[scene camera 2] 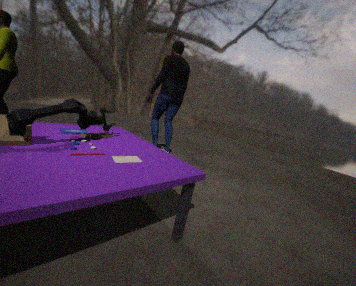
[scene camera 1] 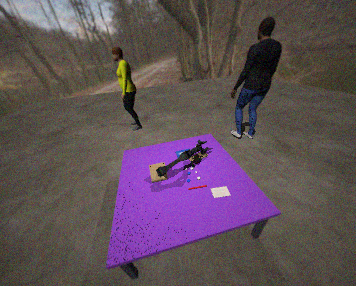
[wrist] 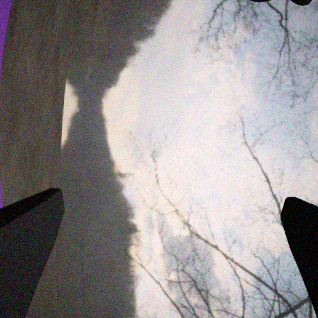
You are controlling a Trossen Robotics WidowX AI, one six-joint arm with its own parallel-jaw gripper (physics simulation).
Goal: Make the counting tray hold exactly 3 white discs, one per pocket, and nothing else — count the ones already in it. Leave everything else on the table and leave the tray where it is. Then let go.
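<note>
My gripper (scene camera 1: pixel 206 146) (scene camera 2: pixel 108 120) (wrist: pixel 176 205) is open and empty, raised above the table's far side and pointing outward. Small white discs (scene camera 1: pixel 198 178) (scene camera 2: pixel 93 148) lie on the table in front of the arm. Small blue discs (scene camera 1: pixel 188 181) (scene camera 2: pixel 74 148) lie beside them. A blue tray-like piece (scene camera 1: pixel 180 153) (scene camera 2: pixel 74 131) is behind the arm, partly hidden. A brownish piece (scene camera 2: pixel 97 135) lies below the gripper, mixed with its shadow. I cannot tell which is the counting tray, or what its pockets hold. Neither the discs nor a tray shows in the wrist view.
A red stick (scene camera 1: pixel 198 187) (scene camera 2: pixel 87 154) and a white card (scene camera 1: pixel 220 192) (scene camera 2: pixel 127 159) lie on the purple table (scene camera 1: pixel 200 217) (scene camera 2: pixel 160 172). The arm stands on a wooden base (scene camera 1: pixel 154 168). Two people stand beyond the table.
</note>
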